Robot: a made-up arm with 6 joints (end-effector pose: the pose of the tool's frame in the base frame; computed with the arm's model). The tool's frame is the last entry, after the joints.
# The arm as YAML. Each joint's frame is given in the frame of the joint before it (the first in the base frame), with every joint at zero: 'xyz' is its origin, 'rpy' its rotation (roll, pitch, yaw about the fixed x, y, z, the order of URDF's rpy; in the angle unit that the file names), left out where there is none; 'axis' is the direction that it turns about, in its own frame. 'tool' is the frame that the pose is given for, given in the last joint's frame.
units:
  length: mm
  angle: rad
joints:
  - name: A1
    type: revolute
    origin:
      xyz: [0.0, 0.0, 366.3]
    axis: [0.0, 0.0, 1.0]
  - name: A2
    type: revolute
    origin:
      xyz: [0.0, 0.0, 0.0]
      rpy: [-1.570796, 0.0, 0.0]
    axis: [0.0, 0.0, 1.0]
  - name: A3
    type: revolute
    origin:
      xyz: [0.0, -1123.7, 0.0]
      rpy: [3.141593, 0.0, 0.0]
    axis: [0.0, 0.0, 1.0]
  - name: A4
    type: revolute
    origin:
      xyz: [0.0, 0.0, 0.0]
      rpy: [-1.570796, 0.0, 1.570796]
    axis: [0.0, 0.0, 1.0]
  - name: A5
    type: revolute
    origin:
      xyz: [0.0, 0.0, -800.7]
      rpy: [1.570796, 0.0, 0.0]
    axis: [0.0, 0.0, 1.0]
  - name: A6
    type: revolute
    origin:
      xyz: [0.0, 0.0, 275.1]
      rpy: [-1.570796, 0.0, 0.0]
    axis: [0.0, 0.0, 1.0]
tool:
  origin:
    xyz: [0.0, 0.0, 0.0]
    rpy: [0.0, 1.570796, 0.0]
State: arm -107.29 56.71 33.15 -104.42 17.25 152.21
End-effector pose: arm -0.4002 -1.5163 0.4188 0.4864 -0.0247 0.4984 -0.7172
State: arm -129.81 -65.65 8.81 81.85 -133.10 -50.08
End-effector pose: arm 0.6561 0.8481 1.6740 0.4387 -0.2379 0.3526 0.7916
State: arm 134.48 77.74 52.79 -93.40 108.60 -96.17
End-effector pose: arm -1.2085 1.2074 0.0182 0.1476 0.9619 0.2167 0.0767
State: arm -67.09 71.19 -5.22 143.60 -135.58 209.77
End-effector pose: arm 0.7530 -1.2130 -0.0113 0.4201 -0.4541 -0.1503 -0.7712
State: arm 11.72 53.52 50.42 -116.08 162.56 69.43
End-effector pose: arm 1.6299 0.4616 0.7444 0.2381 0.0279 0.0544 -0.9693
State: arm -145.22 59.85 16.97 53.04 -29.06 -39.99
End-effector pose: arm -1.4972 -0.8384 0.5469 0.1254 0.4383 0.3143 -0.8327
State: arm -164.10 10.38 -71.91 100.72 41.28 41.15
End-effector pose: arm -0.5416 -0.2075 0.7144 0.7666 -0.1052 0.5415 -0.3286
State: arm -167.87 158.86 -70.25 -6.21 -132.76 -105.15
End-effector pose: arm 0.0368 0.2876 -0.0570 0.0787 0.1232 -0.7622 -0.6307
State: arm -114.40 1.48 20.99 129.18 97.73 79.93
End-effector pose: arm -0.1361 -0.7207 1.9580 0.0182 -0.9124 0.2218 0.3436
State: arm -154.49 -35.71 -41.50 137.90 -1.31 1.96
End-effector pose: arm -0.0559 -0.2528 1.3814 0.1116 -0.1861 0.9202 -0.3259
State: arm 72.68 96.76 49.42 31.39 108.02 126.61
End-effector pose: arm 0.7493 1.6140 -0.2577 0.4462 -0.3495 -0.8214 -0.0637
